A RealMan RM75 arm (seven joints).
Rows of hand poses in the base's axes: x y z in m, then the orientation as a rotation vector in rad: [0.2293, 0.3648, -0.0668, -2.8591, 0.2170, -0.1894]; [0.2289, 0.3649, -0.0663, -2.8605, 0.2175, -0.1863]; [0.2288, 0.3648, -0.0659, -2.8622, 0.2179, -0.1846]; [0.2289, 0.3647, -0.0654, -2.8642, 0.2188, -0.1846]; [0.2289, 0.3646, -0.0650, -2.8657, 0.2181, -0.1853]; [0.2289, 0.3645, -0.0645, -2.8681, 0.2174, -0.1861]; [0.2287, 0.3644, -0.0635, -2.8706, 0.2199, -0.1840]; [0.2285, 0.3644, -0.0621, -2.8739, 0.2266, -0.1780]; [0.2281, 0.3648, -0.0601, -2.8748, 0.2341, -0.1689]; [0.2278, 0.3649, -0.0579, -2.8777, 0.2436, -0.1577]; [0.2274, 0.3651, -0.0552, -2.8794, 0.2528, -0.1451]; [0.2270, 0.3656, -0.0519, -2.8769, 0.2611, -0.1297]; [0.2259, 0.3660, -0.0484, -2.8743, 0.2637, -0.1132]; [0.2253, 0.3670, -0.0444, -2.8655, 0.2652, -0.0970]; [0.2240, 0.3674, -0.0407, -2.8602, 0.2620, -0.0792]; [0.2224, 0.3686, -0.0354, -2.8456, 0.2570, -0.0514]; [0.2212, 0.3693, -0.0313, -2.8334, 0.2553, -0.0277]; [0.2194, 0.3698, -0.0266, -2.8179, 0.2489, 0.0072]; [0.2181, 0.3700, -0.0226, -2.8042, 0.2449, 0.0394]
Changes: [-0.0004, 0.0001, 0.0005, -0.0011, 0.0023, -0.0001]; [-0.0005, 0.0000, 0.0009, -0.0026, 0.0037, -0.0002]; [-0.0004, -0.0001, 0.0014, -0.0046, 0.0040, -0.0008]; [-0.0004, -0.0002, 0.0018, -0.0061, 0.0036, -0.0004]; [-0.0004, -0.0003, 0.0023, -0.0086, 0.0033, 0.0000]; [-0.0006, -0.0004, 0.0033, -0.0109, 0.0052, -0.0016]; [-0.0008, -0.0004, 0.0047, -0.0137, 0.0103, -0.0056]; [-0.0012, 0.0000, 0.0067, -0.0138, 0.0172, -0.0098]; [-0.0015, 0.0001, 0.0089, -0.0158, 0.0260, -0.0153]; [-0.0019, 0.0003, 0.0116, -0.0166, 0.0356, -0.0203]; [-0.0023, 0.0008, 0.0149, -0.0129, 0.0465, -0.0245]; [-0.0034, 0.0012, 0.0184, -0.0090, 0.0576, -0.0248]; [-0.0040, 0.0022, 0.0224, 0.0011, 0.0679, -0.0243]; [-0.0053, 0.0026, 0.0261, 0.0079, 0.0792, -0.0204]; [-0.0069, 0.0038, 0.0314, 0.0246, 0.0963, -0.0143]; [-0.0081, 0.0045, 0.0355, 0.0383, 0.1114, -0.0109]; [-0.0099, 0.0050, 0.0402, 0.0559, 0.1335, -0.0031]; [-0.0112, 0.0052, 0.0442, 0.0712, 0.1544, 0.0028]
